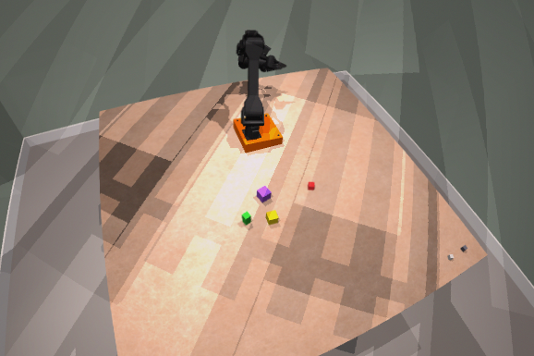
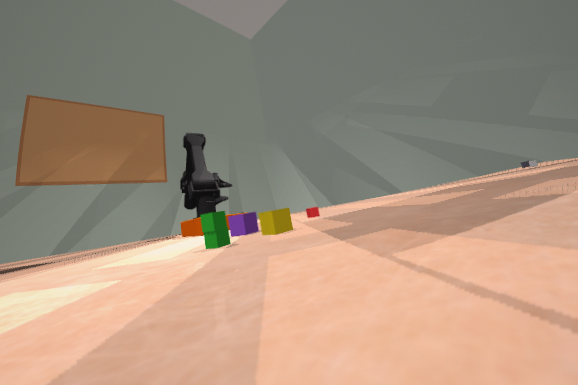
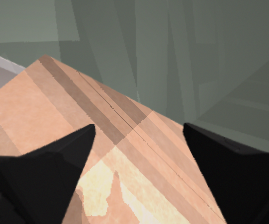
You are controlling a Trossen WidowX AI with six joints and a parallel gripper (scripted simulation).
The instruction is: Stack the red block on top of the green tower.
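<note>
The red block lies 58 cm ahead of my gripper tip, 14 cm to the right of it and 15 cm below it. From my gripper tip the other things lie so: purple block (55 cm ahead, 33 cm to the right, 14 cm below); yellow block (65 cm ahead, 34 cm to the right, 15 cm below).
</note>
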